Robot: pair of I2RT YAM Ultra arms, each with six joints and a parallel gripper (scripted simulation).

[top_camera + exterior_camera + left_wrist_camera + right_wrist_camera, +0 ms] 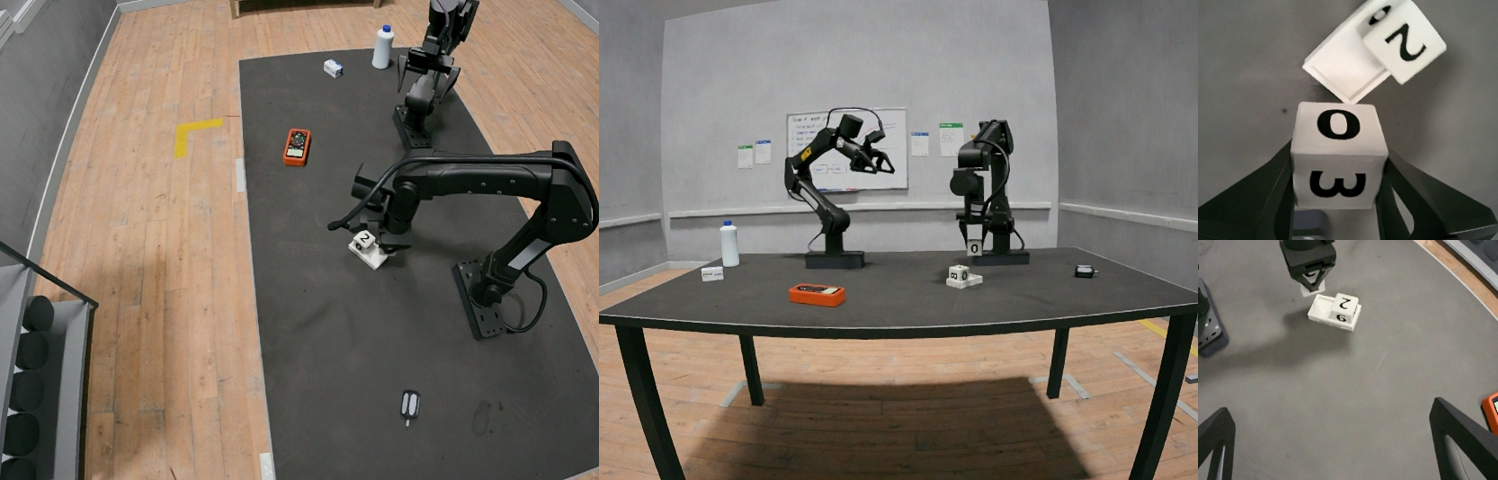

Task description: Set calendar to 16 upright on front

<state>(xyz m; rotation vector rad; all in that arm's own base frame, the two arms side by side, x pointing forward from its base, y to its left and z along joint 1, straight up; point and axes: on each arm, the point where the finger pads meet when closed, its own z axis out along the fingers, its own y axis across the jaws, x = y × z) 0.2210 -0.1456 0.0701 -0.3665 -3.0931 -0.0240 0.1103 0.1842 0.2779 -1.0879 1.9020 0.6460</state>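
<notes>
Right now the white tray is 20 mm ahead of my left hand, 30 mm to the right of it and 90 mm below it. From my left hand the other things lie so: white bottle: 240 mm behind, 850 mm to the right, 20 mm below.
</notes>
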